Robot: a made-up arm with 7 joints. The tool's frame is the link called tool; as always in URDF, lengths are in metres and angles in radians. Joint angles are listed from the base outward. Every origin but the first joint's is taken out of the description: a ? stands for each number. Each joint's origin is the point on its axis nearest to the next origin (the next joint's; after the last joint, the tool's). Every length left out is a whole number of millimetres.
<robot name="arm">
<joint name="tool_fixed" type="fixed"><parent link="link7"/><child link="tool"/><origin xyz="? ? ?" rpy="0 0 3.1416"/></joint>
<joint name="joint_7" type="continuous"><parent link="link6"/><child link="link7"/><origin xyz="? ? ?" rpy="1.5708 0 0"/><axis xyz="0 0 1"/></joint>
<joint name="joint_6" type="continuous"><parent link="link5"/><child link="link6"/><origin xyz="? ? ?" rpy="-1.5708 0 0"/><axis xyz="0 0 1"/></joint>
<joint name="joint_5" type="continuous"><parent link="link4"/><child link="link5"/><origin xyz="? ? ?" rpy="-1.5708 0 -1.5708"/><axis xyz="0 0 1"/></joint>
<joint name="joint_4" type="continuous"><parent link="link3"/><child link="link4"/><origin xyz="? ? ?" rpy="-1.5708 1.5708 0"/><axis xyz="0 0 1"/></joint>
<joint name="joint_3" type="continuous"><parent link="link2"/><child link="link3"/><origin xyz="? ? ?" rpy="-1.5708 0 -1.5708"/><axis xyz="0 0 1"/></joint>
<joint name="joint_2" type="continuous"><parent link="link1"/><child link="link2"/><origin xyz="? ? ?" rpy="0 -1.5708 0"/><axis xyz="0 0 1"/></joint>
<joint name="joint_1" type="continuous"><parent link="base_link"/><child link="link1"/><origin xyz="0 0 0.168" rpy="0 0 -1.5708"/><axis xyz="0 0 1"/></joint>
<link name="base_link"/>
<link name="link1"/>
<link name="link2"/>
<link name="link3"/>
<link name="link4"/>
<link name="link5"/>
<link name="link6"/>
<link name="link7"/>
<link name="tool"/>
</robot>
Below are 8 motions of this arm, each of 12 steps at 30 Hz.
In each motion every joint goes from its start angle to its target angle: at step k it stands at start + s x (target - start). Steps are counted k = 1, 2, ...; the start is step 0. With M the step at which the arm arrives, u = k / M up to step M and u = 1 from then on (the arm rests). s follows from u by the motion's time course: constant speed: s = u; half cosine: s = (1 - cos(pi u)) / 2; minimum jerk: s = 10 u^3 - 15 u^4 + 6 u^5.
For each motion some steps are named. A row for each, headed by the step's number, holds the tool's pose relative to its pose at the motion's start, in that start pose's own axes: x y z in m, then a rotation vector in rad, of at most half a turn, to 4 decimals.
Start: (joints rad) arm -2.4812 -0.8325 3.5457 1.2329 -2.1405 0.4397 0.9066
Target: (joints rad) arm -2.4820 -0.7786 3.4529 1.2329 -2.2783 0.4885 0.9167
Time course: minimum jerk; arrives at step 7
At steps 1, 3, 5, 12:
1: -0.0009 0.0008 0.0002 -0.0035 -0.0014 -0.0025
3: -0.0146 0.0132 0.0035 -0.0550 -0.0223 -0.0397
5: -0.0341 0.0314 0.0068 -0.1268 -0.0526 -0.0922
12: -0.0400 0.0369 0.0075 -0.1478 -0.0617 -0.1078

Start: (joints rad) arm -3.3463 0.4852 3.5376 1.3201 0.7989 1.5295 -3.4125
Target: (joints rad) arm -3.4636 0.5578 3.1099 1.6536 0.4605 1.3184 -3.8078
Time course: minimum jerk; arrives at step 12
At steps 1, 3, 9, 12:
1: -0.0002 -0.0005 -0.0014 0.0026 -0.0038 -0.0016
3: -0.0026 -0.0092 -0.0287 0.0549 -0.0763 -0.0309
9: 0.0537 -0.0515 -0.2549 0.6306 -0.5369 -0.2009
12: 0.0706 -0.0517 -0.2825 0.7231 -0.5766 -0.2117

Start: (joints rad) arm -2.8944 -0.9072 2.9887 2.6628 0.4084 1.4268 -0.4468
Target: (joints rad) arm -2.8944 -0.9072 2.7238 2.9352 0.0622 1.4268 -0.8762
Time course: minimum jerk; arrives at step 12
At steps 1, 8, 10, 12:
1: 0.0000 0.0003 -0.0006 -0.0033 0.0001 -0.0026
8: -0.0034 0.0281 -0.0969 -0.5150 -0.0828 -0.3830
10: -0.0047 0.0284 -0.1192 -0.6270 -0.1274 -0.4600
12: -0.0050 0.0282 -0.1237 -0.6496 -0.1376 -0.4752

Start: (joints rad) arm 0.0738 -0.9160 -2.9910 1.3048 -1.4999 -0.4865 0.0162
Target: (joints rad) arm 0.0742 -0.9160 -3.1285 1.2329 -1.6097 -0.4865 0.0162
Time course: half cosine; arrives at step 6
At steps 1, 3, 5, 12:
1: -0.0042 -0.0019 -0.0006 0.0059 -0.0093 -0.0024
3: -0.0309 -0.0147 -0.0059 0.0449 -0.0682 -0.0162
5: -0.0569 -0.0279 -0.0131 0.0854 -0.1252 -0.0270
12: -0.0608 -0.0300 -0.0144 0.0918 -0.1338 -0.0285

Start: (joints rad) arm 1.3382 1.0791 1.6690 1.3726 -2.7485 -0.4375 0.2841
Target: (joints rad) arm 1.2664 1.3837 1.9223 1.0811 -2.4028 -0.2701 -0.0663
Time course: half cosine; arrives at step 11
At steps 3, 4, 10, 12:
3: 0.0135 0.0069 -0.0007 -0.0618 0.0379 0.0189
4: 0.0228 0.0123 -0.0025 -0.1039 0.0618 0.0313
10: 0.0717 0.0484 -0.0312 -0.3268 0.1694 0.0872
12: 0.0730 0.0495 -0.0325 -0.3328 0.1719 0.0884

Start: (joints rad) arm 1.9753 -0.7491 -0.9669 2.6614 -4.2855 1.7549 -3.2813
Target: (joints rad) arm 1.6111 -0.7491 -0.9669 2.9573 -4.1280 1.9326 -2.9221
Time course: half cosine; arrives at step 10
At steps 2, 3, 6, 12:
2: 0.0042 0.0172 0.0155 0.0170 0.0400 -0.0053
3: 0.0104 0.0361 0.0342 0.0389 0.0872 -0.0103
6: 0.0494 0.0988 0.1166 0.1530 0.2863 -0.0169
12: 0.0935 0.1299 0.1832 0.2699 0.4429 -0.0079

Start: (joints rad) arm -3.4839 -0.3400 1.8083 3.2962 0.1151 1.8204 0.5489
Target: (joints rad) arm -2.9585 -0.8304 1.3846 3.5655 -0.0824 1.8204 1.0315
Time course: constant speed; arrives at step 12
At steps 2, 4, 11, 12:
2: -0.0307 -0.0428 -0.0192 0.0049 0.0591 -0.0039
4: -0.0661 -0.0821 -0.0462 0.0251 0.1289 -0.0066
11: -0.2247 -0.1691 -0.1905 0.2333 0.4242 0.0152
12: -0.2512 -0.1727 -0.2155 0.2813 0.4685 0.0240

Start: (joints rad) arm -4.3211 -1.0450 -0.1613 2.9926 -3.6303 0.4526 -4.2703
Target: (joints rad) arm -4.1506 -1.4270 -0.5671 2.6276 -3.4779 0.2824 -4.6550
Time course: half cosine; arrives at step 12
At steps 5, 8, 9, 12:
5: -0.0749 0.0269 -0.0109 0.0891 -0.1096 -0.2218
8: -0.1648 0.0606 -0.0430 0.2060 -0.2545 -0.4390
9: -0.1906 0.0711 -0.0561 0.2430 -0.2993 -0.4948
12: -0.2273 0.0870 -0.0780 0.2993 -0.3663 -0.5701

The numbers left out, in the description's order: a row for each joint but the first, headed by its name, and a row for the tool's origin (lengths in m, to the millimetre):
tool: 0 0 0
joint_7: -0.08 -0.103 0
joint_6: 0 0 0
joint_5: 0.296 0.067 0
joint_4: -0.065 0 0
joint_3: 0.266 0 0
joint_2: 0 0 0

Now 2 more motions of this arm.
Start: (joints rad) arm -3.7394 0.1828 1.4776 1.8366 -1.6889 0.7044 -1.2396
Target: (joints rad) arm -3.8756 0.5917 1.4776 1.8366 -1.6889 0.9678 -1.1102
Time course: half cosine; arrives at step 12
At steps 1, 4, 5, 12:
1: -0.0005 -0.0036 0.0030 0.0095 0.0015 0.0064
4: -0.0061 -0.0546 0.0419 0.1395 0.0208 0.0933
5: -0.0076 -0.0824 0.0601 0.2072 0.0299 0.1377
12: -0.0010 -0.2382 0.1312 0.5633 0.0703 0.3613

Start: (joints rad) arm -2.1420 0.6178 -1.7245 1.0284 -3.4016 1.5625 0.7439
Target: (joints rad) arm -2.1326 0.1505 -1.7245 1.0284 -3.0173 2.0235 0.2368
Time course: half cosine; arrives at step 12
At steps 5, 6, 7, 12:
5: -0.0398 -0.0327 -0.0063 0.1361 -0.3074 -0.1142
6: -0.0533 -0.0456 -0.0124 0.2024 -0.4065 -0.1638
7: -0.0663 -0.0589 -0.0206 0.2780 -0.4998 -0.2179
12: -0.0984 -0.0976 -0.0555 0.5432 -0.7270 -0.3934

